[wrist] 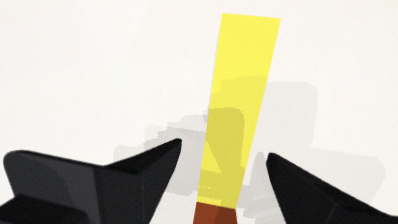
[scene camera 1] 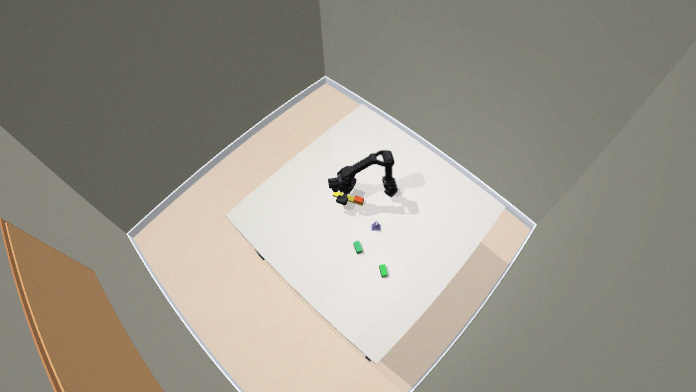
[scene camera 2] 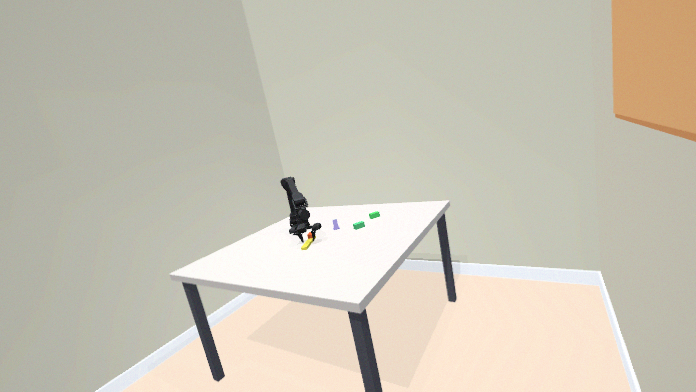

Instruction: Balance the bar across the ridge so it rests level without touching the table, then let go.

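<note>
Gripper [wrist: 223, 151] open, holding nothing. A bar [wrist: 246, 44] is present as well.
</note>
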